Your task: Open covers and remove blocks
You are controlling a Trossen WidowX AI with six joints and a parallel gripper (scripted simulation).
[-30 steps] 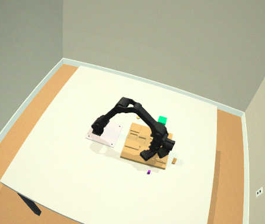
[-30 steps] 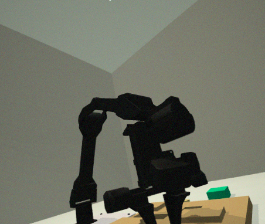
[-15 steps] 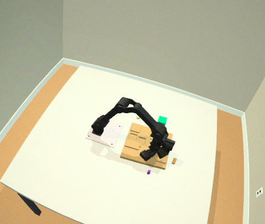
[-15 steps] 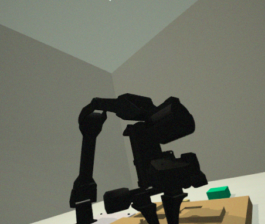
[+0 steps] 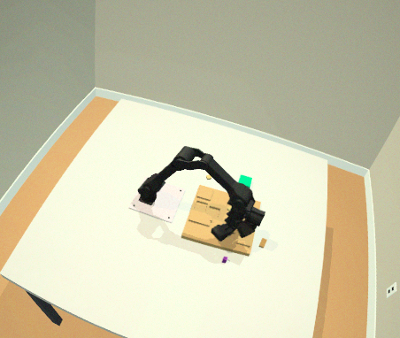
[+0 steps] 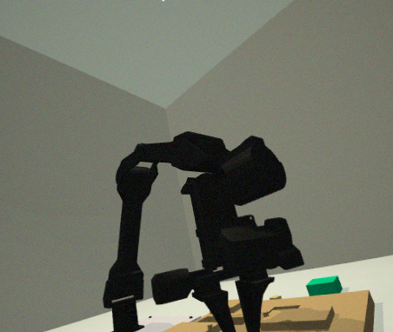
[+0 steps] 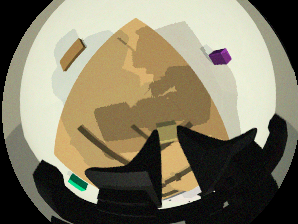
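Right now the purple block is 12 cm to the right of my gripper tip, 2 cm ahead of it and 1 cm below it. From my gripper tip the other things lie so: orange block (16 cm ahead, 3 cm to the left, 2 cm below); green block (33 cm to the left, 1 cm below, 1 cm behind).
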